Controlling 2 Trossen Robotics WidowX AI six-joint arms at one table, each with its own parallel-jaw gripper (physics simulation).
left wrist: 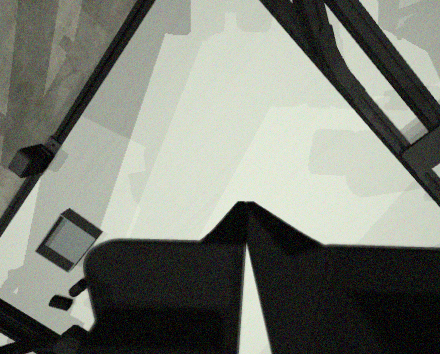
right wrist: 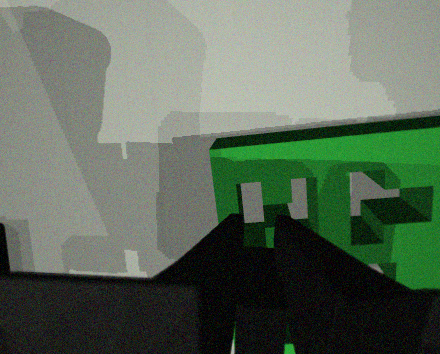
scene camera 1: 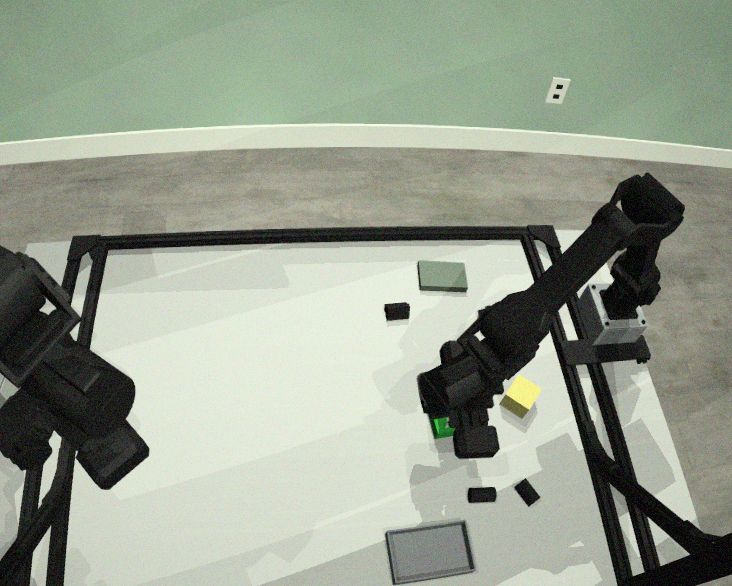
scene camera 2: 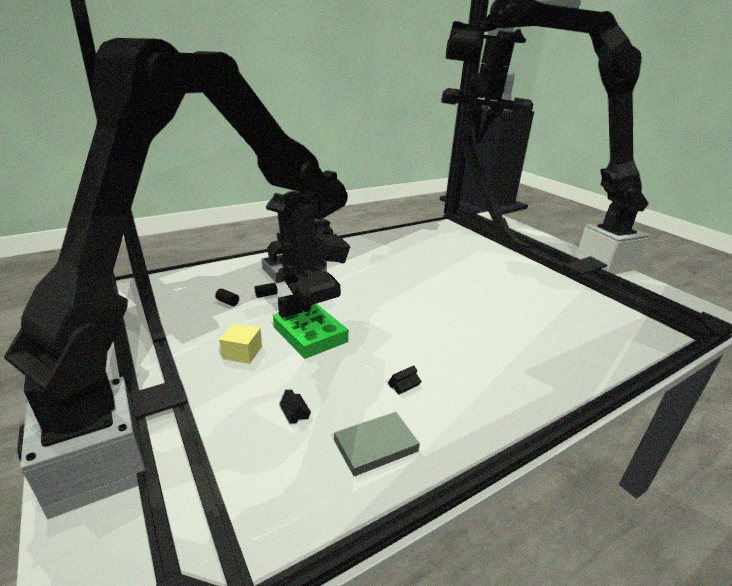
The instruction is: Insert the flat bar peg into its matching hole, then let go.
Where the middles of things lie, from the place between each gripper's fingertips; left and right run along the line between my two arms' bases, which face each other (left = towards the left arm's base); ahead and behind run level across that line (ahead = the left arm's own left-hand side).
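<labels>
My right gripper is 10 mm above the green hole block (scene camera 2: 309, 333), 40 mm short of it and 10 mm to the left of it. Counting from my right hand, the yellow cube (scene camera 2: 241, 343) is 10 mm below, 30 mm ahead and 130 mm to the right. The grey tray (scene camera 1: 446, 546) is 10 mm below my right hand, 80 mm to the left of it and 200 mm behind it.
As for my left gripper, it is 260 mm above the grey tray, 120 mm past it and 400 mm to the left of it. The yellow cube is 250 mm below my left hand, 100 mm ahead of it and 600 mm to the right of it; the green hole block, from my left hand too, is 260 mm below, 120 mm ahead and 490 mm to the right.
</labels>
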